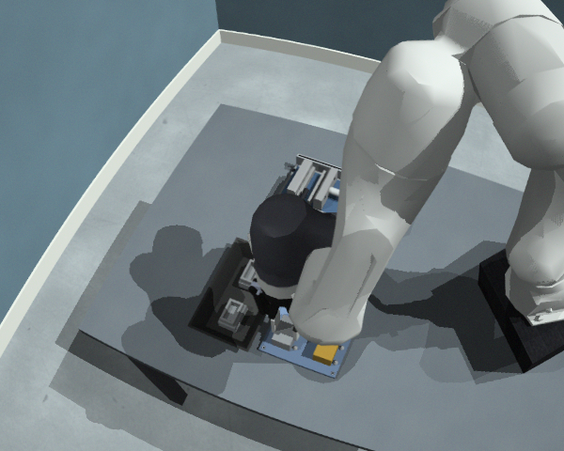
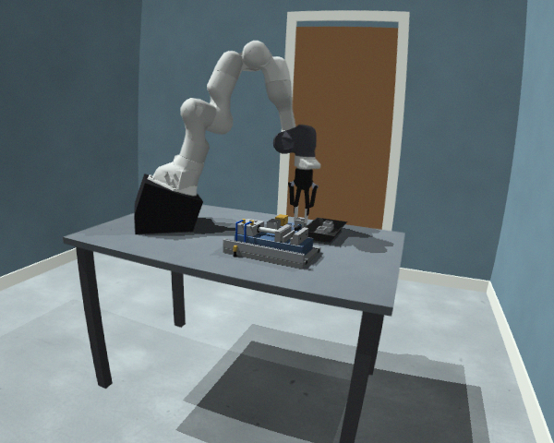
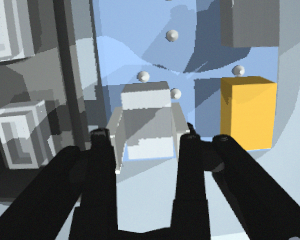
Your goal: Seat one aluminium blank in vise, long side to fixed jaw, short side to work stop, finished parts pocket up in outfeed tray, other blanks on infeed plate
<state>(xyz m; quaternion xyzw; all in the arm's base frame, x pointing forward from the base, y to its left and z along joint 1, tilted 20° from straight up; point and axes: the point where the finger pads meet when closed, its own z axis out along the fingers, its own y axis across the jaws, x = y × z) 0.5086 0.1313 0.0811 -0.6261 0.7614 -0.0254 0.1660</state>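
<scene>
My gripper is now 50 mm past the blue infeed plate, 30 mm to the left of it and 60 mm above it. From my hand the other things lie so: vise 50 mm behind, 340 mm to the right, 20 mm below; then moving jaw 10 mm behind, 340 mm to the right, 10 mm above; then brass blank 90 mm behind, 20 mm to the left, 40 mm below.
</scene>
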